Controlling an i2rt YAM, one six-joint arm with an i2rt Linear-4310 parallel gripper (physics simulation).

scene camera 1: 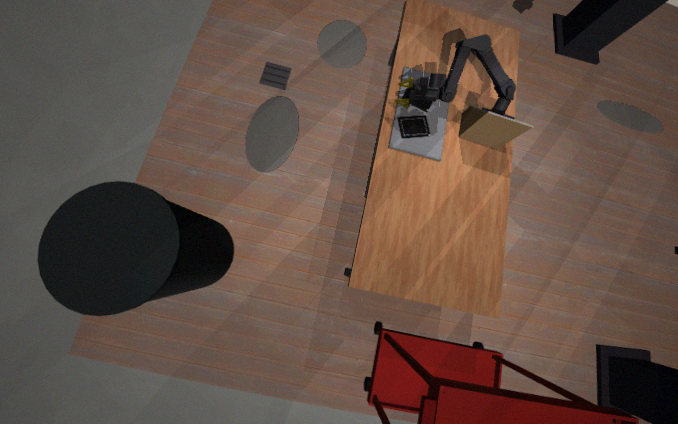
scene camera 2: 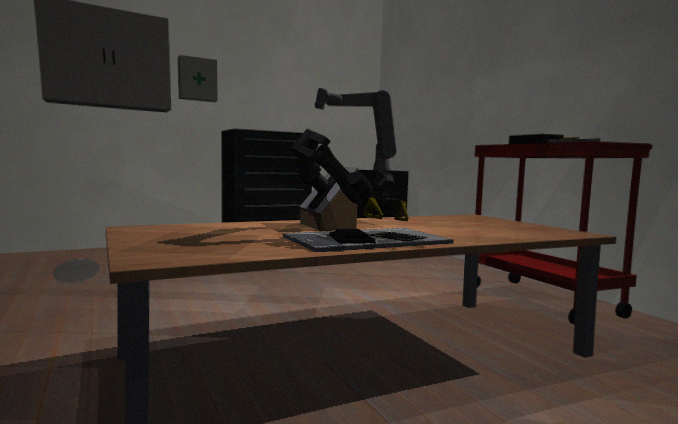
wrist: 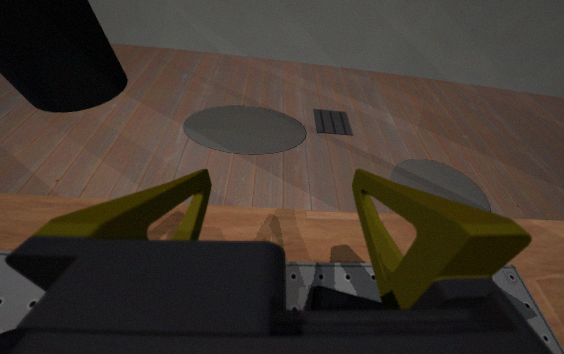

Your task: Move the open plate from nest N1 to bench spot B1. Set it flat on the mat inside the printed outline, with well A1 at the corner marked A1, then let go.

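Pixels of known places: gripper, fingertip midpoint: point(scene camera 1: 396, 92) point(scene camera 2: 395, 218) point(wrist: 281, 177); arm's base, origin of the base link: point(scene camera 1: 496, 114) point(scene camera 2: 326, 189).
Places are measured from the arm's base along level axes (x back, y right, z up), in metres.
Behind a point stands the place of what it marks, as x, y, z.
My gripper point(scene camera 1: 404, 92) {-0.531, 0.042, -0.056} point(scene camera 2: 390, 217) {-0.531, 0.042, -0.056} point(wrist: 281, 177) {-0.531, 0.042, -0.056} is open, its yellow fingers wide apart with nothing between them. It hangs above the grey board, above and partly over a dark raised block point(scene camera 1: 424, 105) {-0.346, 0.053, -0.125} point(scene camera 2: 351, 235) {-0.434, 0.142, -0.120} point(wrist: 340, 298), which appears to be nest N1 with the plate. The arm hides part of this block in scene camera 1. The plate and nest cannot be told apart in the dark. The black mat point(scene camera 1: 414, 127) {-0.387, -0.085, -0.141} point(scene camera 2: 400, 235) {-0.385, -0.097, -0.140} with its pale printed outline lies flat beside the block. The A1 mark cannot be read.
The grey perforated board point(scene camera 1: 417, 148) {-0.358, -0.206, -0.143} point(scene camera 2: 310, 242) {-0.397, 0.273, -0.141} lies near the long edge of the wooden table point(scene camera 1: 435, 225) {-0.218, -0.610, -0.155} point(scene camera 2: 200, 262) {-0.484, 0.640, -0.155}. The arm's wedge-shaped base point(scene camera 1: 492, 131) {-0.006, -0.090, -0.022} point(scene camera 2: 342, 212) {-0.112, -0.013, -0.084} stands behind it. A red cart point(scene camera 1: 410, 360) point(scene camera 2: 560, 150) stands beyond the table's end.
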